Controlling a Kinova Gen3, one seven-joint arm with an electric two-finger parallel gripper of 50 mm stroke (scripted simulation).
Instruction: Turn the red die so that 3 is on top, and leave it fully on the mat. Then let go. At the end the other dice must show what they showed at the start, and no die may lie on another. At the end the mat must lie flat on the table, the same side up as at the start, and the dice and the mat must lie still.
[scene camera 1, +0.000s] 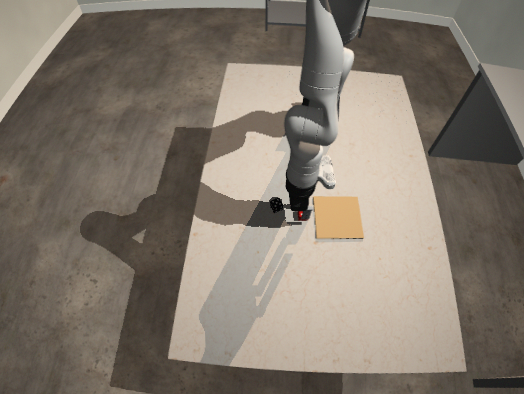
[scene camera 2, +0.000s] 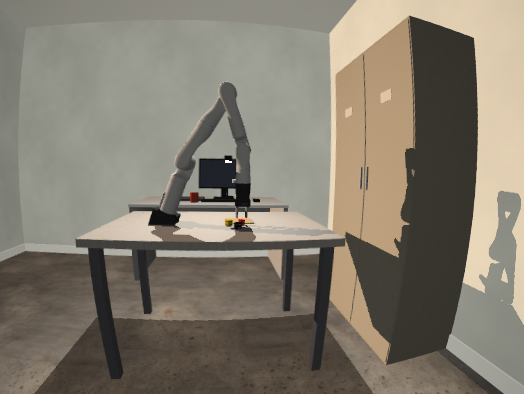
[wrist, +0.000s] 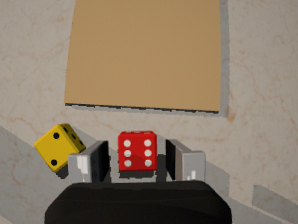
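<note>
What I'm seeing here is a tan mat, a red die and a yellow die, along with my gripper.
</note>
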